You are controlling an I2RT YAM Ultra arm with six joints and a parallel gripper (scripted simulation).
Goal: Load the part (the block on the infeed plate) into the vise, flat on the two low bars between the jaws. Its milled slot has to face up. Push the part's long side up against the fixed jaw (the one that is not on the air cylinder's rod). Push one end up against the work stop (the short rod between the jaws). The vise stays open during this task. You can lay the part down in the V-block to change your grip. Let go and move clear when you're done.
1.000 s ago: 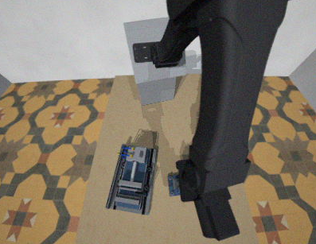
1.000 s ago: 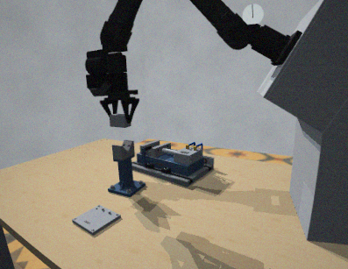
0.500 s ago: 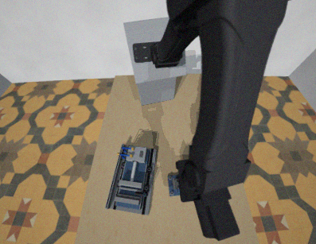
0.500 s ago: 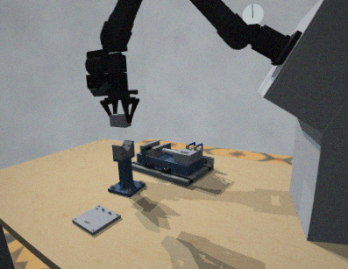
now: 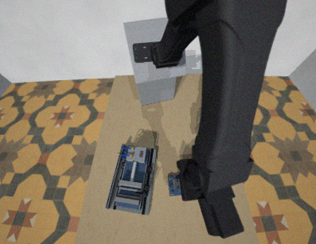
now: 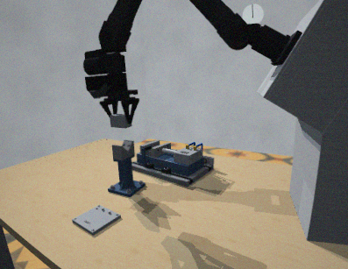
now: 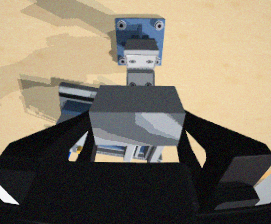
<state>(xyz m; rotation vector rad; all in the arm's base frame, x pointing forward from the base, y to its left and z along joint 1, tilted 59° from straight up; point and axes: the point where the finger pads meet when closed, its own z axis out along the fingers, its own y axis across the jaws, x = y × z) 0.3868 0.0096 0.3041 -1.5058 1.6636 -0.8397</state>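
The V-block post lies 180 mm below my hand. Round my hand: air cylinder rod 200 mm to the right, 160 mm below, 70 mm behind; part right at my hand; work stop 180 mm to the right, 140 mm below, 20 mm ahead.
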